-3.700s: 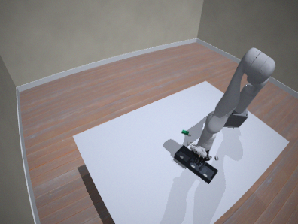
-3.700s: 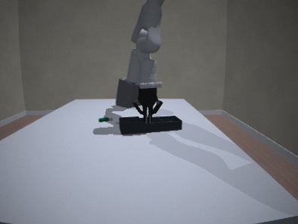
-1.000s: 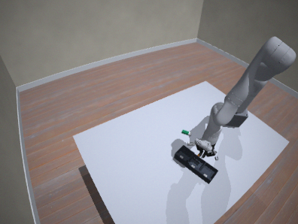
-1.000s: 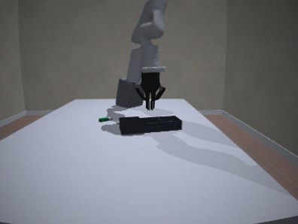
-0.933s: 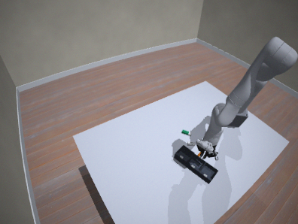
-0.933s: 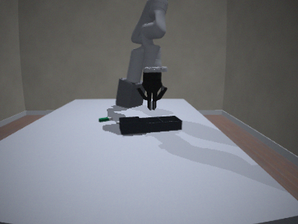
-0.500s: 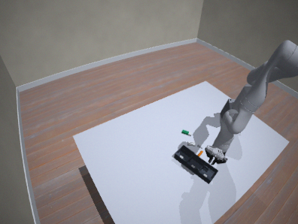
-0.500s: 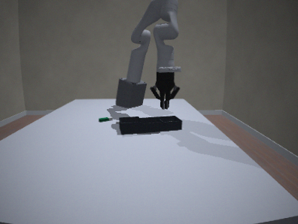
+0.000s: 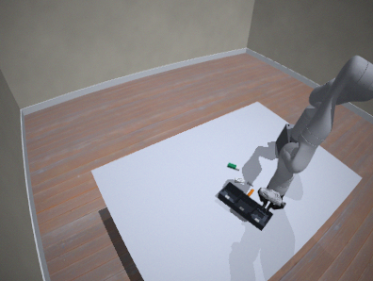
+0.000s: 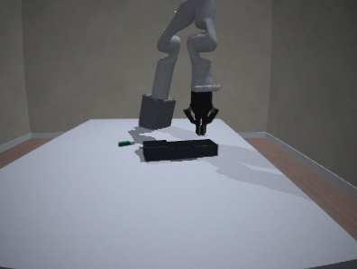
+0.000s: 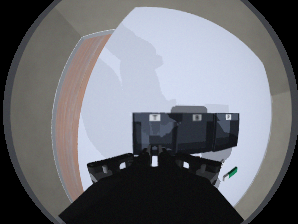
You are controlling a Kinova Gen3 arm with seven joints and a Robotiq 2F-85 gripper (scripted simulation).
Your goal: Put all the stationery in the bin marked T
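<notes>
Now: the tiny pale thing 110 mm behind my hand, 70 mm below it and 30 mm to the right of it. The rest, counted from my hand: small orange thing: 120 mm to the right, 70 mm below, 50 mm behind; then long black bin: 80 mm to the right, 60 mm below, 40 mm ahead; then thin grey stick: 160 mm to the right, 80 mm behind, 70 mm below.
</notes>
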